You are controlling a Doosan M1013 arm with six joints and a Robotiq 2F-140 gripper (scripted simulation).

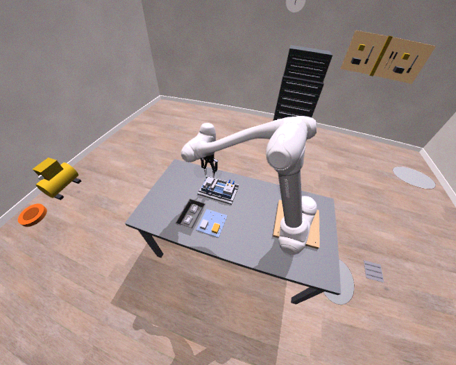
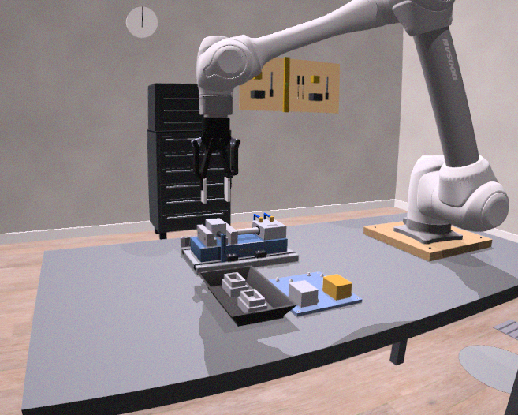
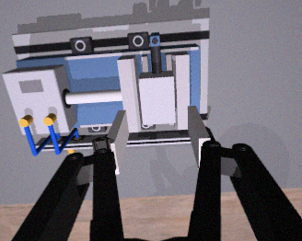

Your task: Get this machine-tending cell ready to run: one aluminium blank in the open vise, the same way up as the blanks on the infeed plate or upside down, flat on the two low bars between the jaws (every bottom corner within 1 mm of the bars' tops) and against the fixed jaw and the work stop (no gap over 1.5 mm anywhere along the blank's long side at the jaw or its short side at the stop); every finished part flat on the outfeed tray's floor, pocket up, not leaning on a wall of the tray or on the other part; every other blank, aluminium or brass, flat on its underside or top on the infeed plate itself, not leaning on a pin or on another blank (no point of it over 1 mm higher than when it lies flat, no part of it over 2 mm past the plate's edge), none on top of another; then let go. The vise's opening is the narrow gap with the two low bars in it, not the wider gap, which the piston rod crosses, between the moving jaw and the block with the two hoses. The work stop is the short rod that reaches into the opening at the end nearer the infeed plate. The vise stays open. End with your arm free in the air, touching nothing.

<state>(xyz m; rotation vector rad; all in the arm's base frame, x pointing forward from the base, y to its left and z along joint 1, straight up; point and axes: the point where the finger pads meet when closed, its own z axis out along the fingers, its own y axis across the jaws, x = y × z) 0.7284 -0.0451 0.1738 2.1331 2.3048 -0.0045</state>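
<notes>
The dark work stop rod is 50 mm to the left of my hand and 110 mm below it. Also, from my hand: piston rod (90 mm behind, 10 mm to the right, 120 mm below); fixed jaw (30 mm ahead, 120 mm below); moving jaw (40 mm behind, 120 mm below).
</notes>
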